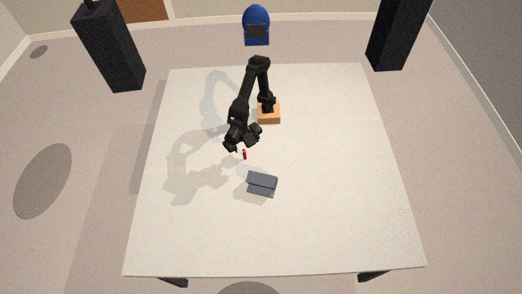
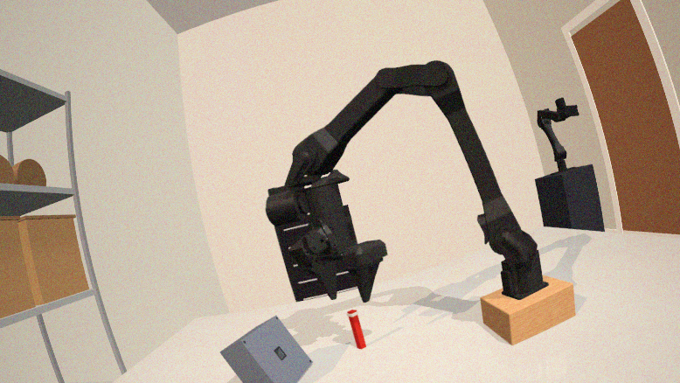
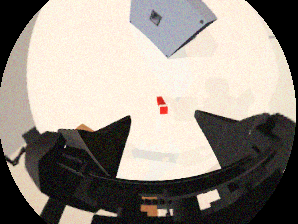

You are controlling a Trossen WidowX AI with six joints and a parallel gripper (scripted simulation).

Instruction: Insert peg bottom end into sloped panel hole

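The red peg is 4 cm below my gripper tip. The rest, counted from my gripper tip: grey sloped panel 16 cm ahead, 7 cm to the left, 5 cm below.
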